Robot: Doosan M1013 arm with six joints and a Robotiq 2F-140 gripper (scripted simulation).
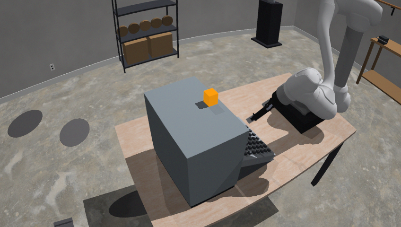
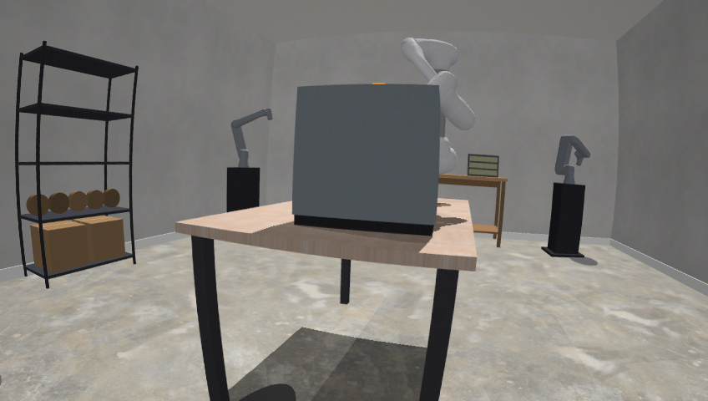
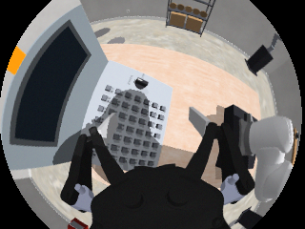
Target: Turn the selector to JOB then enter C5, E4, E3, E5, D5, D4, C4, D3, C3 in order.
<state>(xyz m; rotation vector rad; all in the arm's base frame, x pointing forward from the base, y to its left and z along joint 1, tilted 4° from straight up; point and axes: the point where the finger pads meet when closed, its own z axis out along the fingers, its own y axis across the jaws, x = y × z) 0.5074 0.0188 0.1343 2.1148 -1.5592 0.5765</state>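
The key C3 lies 110 mm below my hand, 100 mm ahead of it and 60 mm to the left of it. The rest, counted from my hand: black selector knob: 140 mm to the right, 120 mm below, 70 mm ahead; keypad: 170 mm below, 90 mm ahead, 30 mm to the right.
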